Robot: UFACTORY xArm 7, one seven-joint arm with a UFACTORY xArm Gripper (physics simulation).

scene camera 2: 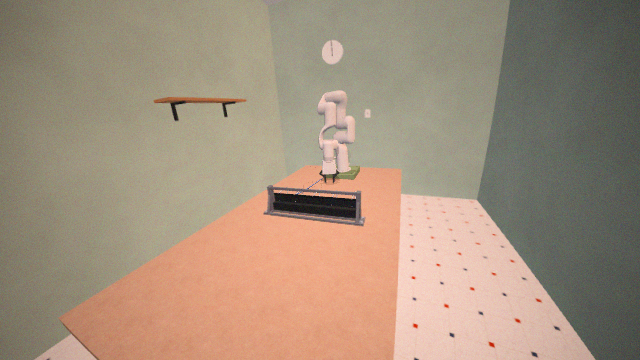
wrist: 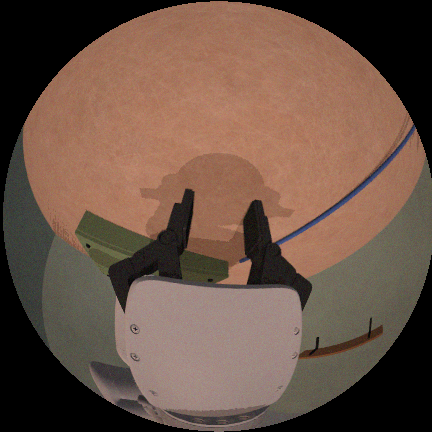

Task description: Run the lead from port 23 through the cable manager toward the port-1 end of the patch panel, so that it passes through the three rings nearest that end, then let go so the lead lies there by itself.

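Observation:
The blue lead runs from behind the rack's top edge toward the arm in the scene view. In the wrist view it curves from the right edge down behind the right finger, and its end shows just left of that finger's base. My gripper is partly open, pointing down above the table, with nothing seen between its fingers. The black patch panel stands in a grey frame. The port numbers and the cable manager's rings are too small to make out.
The brown table carries the rack and the arm. A green base block lies under the arm's foot, behind the gripper. A wooden shelf hangs on the left wall.

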